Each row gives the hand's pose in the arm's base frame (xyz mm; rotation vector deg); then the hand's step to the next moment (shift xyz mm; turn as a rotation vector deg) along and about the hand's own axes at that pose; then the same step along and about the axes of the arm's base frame.
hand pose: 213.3 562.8 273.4 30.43 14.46 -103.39
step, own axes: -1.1 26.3 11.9 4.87 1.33 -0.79
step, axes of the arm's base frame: 22.5 -12.0 13.5 0.38 -4.20 -2.88
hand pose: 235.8 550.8 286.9 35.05 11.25 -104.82
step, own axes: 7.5 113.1 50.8 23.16 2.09 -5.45
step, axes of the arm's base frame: 87.0 -67.0 58.1 -1.58 -17.79 -15.86
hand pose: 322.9 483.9 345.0 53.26 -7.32 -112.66
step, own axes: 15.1 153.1 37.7 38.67 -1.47 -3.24
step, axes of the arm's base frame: 78.5 -108.5 84.7 -9.94 -28.47 -24.47
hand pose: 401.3 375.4 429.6 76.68 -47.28 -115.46
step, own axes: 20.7 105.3 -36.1 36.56 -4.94 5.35
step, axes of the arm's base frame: 40.2 -89.5 56.6 -17.72 -23.14 -23.24
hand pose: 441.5 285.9 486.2 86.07 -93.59 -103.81
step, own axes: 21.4 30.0 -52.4 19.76 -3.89 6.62
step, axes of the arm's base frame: 20.8 -55.5 24.2 -12.08 -10.01 -14.26
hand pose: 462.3 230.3 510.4 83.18 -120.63 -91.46
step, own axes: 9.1 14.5 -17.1 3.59 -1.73 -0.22
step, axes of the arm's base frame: -3.4 -18.6 15.2 -0.73 -2.76 -2.79
